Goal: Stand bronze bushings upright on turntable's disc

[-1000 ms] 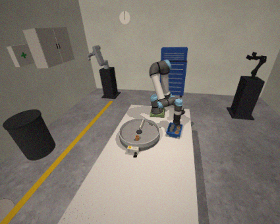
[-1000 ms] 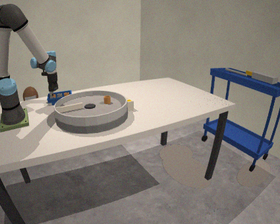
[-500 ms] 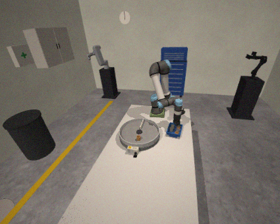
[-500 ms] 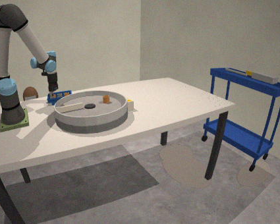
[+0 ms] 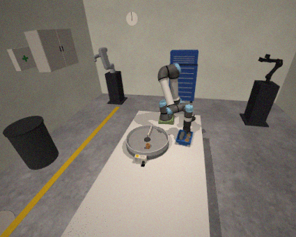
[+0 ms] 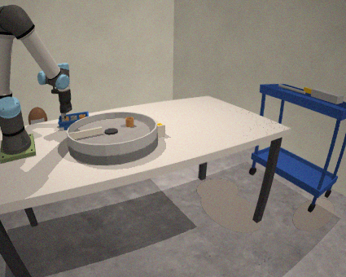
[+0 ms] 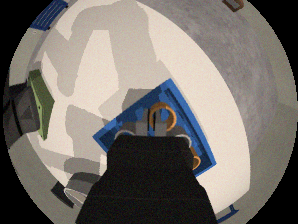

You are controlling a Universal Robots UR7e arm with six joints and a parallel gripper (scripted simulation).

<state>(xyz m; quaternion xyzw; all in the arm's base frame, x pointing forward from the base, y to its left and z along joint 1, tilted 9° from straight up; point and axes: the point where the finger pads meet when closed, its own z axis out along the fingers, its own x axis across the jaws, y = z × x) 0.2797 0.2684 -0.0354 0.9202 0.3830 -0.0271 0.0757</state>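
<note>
My gripper is now 6 cm short of the blue crate, 3 cm to the left of it and 2 cm above it. Round my hand: grey turntable 39 cm to the right, 19 cm ahead, 1 cm above.
</note>
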